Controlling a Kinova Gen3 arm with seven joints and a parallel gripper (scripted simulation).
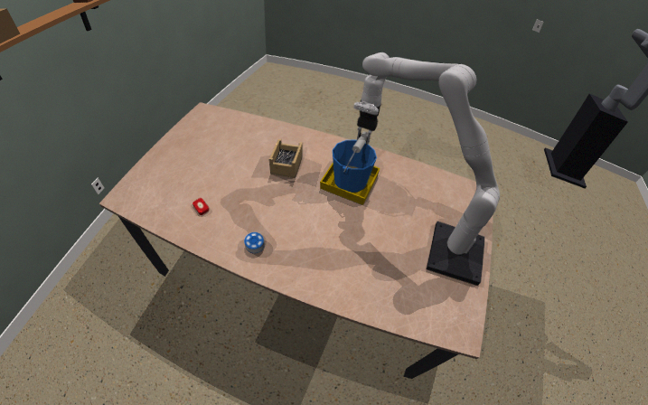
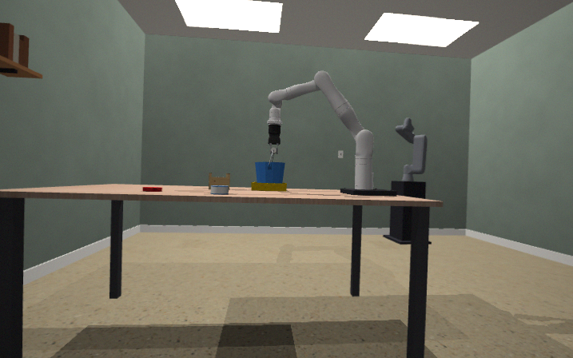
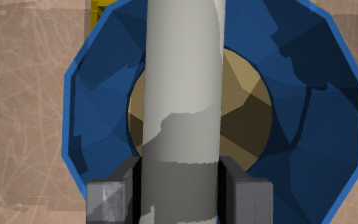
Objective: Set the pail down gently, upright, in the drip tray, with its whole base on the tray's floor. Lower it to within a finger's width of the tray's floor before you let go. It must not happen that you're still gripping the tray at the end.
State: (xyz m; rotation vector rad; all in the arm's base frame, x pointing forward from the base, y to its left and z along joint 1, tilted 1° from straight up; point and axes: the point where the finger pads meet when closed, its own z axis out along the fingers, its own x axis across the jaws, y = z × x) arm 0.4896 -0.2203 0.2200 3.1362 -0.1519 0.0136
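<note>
Right now the blue pail is 20 mm ahead of my hand, 20 mm to the left of it and 100 mm below it. Round my hand: white round tin (270 mm ahead, 470 mm to the left, 220 mm below); then red flat item (570 mm ahead, 380 mm to the left, 230 mm below); then yellow drip tray (20 mm ahead, 20 mm to the left, 230 mm below).
</note>
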